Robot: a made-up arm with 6 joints. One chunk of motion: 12 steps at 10 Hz.
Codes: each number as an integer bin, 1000 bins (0 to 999) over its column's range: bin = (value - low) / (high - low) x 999, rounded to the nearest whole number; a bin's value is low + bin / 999 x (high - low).
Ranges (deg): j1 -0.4..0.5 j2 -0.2..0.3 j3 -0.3..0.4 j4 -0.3..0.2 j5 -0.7..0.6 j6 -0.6..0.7
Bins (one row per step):
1: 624 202 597 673 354 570
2: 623 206 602 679 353 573
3: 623 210 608 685 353 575
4: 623 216 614 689 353 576
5: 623 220 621 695 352 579
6: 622 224 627 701 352 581
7: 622 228 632 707 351 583
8: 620 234 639 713 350 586
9: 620 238 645 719 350 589
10: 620 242 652 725 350 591
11: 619 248 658 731 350 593
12: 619 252 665 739 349 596
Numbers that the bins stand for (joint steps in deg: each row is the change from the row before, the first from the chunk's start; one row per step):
1: 0.162 -0.099 0.118 0.037 -0.239 0.142
2: 0.161 -0.097 0.122 0.040 -0.241 0.146
3: 0.161 -0.095 0.126 0.043 -0.241 0.148
4: 0.161 -0.092 0.130 0.045 -0.241 0.150
5: 0.161 -0.090 0.135 0.048 -0.242 0.153
6: 0.160 -0.088 0.139 0.051 -0.242 0.156
7: 0.160 -0.086 0.143 0.054 -0.243 0.159
8: 0.159 -0.083 0.148 0.057 -0.245 0.163
9: 0.159 -0.081 0.152 0.060 -0.245 0.166
10: 0.159 -0.079 0.157 0.063 -0.245 0.169
11: 0.158 -0.076 0.161 0.066 -0.245 0.172
12: 0.158 -0.074 0.166 0.070 -0.246 0.176

